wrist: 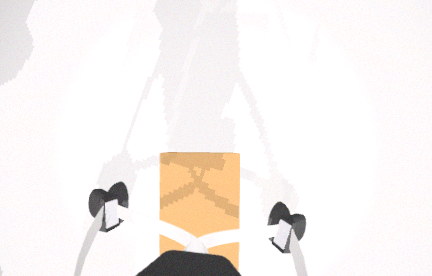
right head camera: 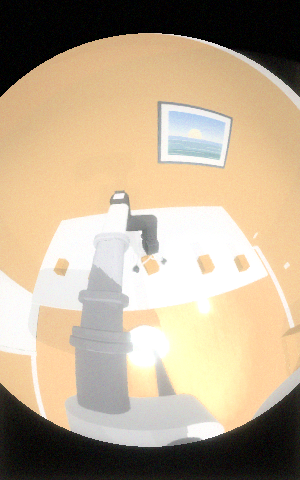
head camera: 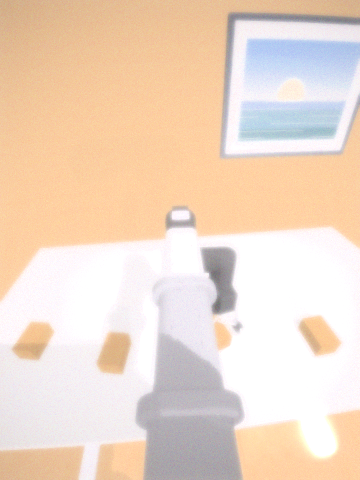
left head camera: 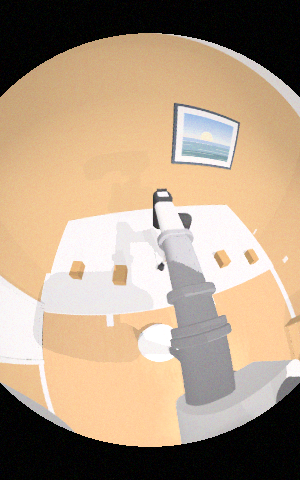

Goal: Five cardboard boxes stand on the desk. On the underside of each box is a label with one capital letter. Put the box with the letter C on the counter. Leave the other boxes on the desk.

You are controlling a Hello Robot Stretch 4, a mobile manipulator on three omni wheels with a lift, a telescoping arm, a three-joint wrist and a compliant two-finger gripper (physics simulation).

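Frame: origin at the robot's base, x ahead, y left, z up, level; millimetres.
Seen in the pictures: gripper, between the fingertips: (wrist: 198, 209) (right head camera: 149, 266); robot's base, origin of its link: (right head camera: 145, 343) (left head camera: 157, 341).
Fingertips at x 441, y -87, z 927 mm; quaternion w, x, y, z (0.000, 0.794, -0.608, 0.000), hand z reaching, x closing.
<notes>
Offsets run from my fingertips to a thing's top centre. Level surfaces: height alone.
My gripper (right head camera: 150, 264) (wrist: 198, 209) is open, pointing down, with its fingertips apart on both sides of a cardboard box @(dx +7, dy +1, dz +45 mm) (head camera: 222, 336) (right head camera: 151, 269) (wrist: 220, 177). That box appears to stand on the white desk @(dz -4 mm) (head camera: 285, 280) (left head camera: 90, 235) (right head camera: 185, 225) and touches neither fingertip. To its left are a far-left box @(dx -5, dy +533, dz +45 mm) (head camera: 34, 340) (left head camera: 77, 270) (right head camera: 61, 266) and a near-left box @(dx -45, dy +280, dz +45 mm) (head camera: 114, 352) (left head camera: 120, 274). To its right are a near-right box @(dx -21, dy -299, dz +45 mm) (head camera: 320, 335) (left head camera: 222, 258) (right head camera: 205, 263) and a far-right box @(dx -50, dy -551, dz +45 mm) (left head camera: 251, 256) (right head camera: 241, 262). No letter shows; the undersides are hidden.
The telescoping arm (head camera: 187, 345) (left head camera: 192, 280) (right head camera: 106, 280) reaches over the desk. A framed picture (head camera: 292, 90) (left head camera: 206, 136) (right head camera: 195, 134) hangs on the wall behind. A white surface (left head camera: 15, 325) (right head camera: 15, 320) shows at the left edge; I cannot tell if it is the counter.
</notes>
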